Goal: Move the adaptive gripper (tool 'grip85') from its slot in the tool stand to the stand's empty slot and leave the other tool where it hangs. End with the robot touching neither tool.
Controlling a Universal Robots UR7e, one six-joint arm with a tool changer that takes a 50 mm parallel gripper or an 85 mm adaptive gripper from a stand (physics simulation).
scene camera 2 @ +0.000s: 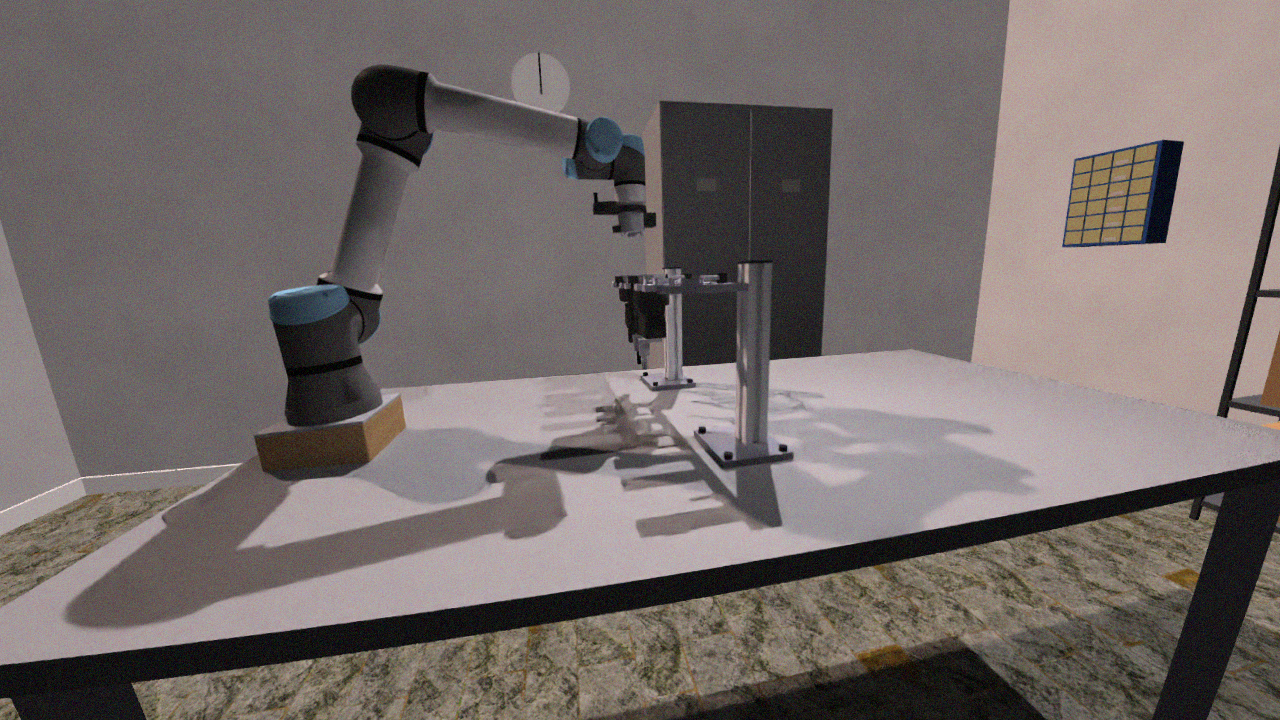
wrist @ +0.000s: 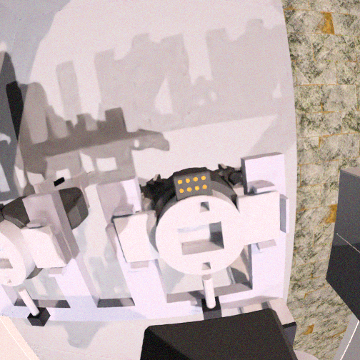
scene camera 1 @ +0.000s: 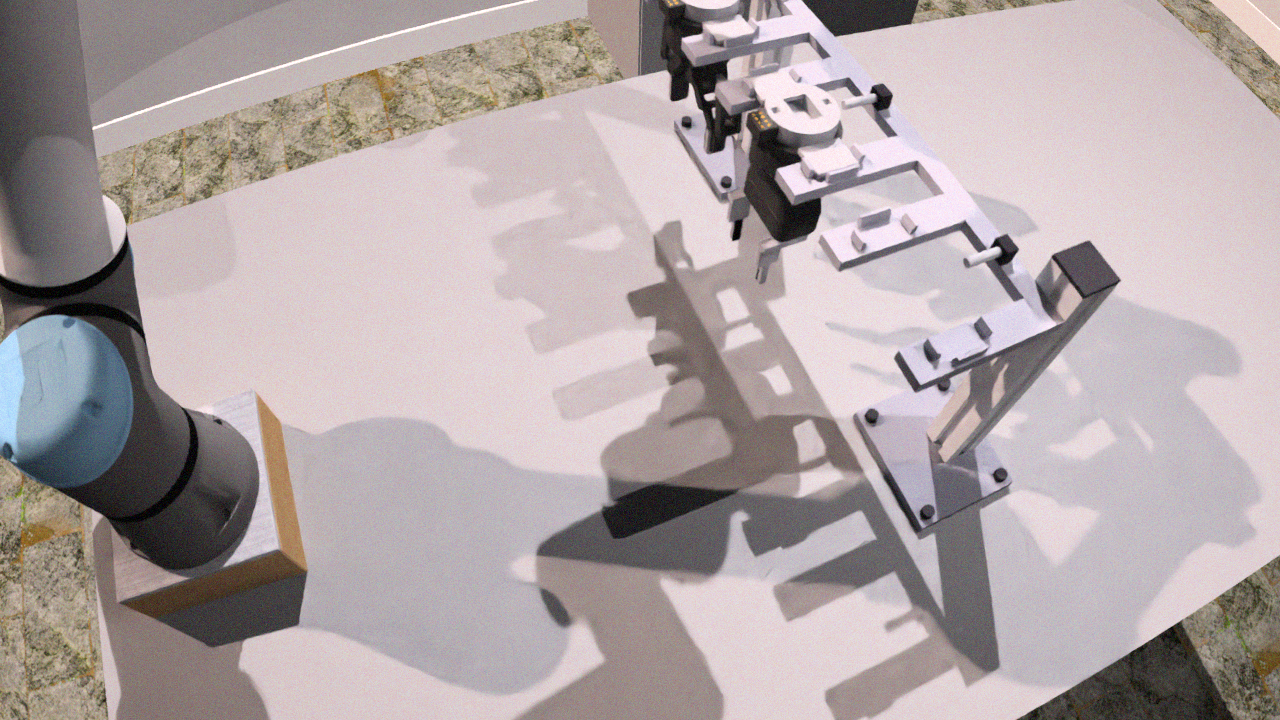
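Pixels of known places: hand at its tool point: [scene camera 2: 632, 232]; arm's base at its link origin: [scene camera 2: 337, 411] [scene camera 1: 189, 492].
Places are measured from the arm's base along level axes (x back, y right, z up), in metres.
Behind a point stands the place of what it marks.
The adaptive gripper 'grip85' [scene camera 1: 696, 119] @[y -0.359, x -0.656, z -0.059 m] hangs in the far slot of the tool stand [scene camera 1: 1084, 268] @[y 0.157, x -0.741, z 0.245 m] [scene camera 2: 753, 358] @[y 0.177, x -0.738, z 0.089 m]; its fingers are apart. In the wrist view its round coupling plate [wrist: 172, 235] lies between two stand prongs, and its fingertips are hidden. The other tool [scene camera 1: 781, 192] @[y -0.038, x -0.593, z 0.158 m] [scene camera 2: 648, 313] @[y -0.033, x -0.601, z 0.151 m], with two short fingers, hangs in the middle slot; its coupling plate [wrist: 24, 250] is cut off at the wrist view's left edge. The empty slot's near prong [scene camera 1: 1011, 324] @[y 0.167, x -0.681, z 0.211 m] shows at the near end. The arm's bare tool flange [scene camera 2: 631, 229] @[y -0.212, x -0.596, z 0.335 m] is above the stand, touching neither tool.
The robot's base block [scene camera 1: 284, 519] @[y 0.041, x -0.083, z -0.028 m] [scene camera 2: 384, 431] @[y 0.010, x -0.082, z -0.042 m] is left of the stand. Two posts on bolted foot plates [scene camera 1: 962, 488] @[y 0.210, x -0.731, z -0.059 m] [scene camera 2: 774, 454] @[y 0.224, x -0.756, z -0.059 m] carry the slotted rail. Locator pins [scene camera 1: 984, 257] @[y 0.113, x -0.684, z 0.223 m] [wrist: 209, 292] point into the slots. A dark cabinet [scene camera 2: 787, 232] stands behind the table.
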